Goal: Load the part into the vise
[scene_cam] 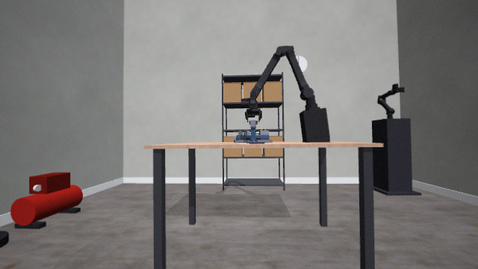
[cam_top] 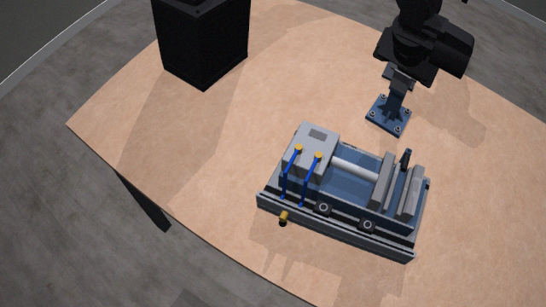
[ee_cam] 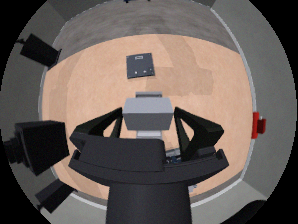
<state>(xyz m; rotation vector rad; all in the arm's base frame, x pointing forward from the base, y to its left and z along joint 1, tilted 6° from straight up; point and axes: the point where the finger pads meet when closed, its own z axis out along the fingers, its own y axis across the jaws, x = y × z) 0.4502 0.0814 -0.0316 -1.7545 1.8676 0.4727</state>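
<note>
My gripper is now 10 mm above the grey part. The rest, counted from my hand: grey plate: 10 mm behind, 160 mm to the left, 150 mm below; then moving jaw: 40 mm ahead, 220 mm to the right, 80 mm below; then work stop: 70 mm ahead, 170 mm to the right, 70 mm below.
</note>
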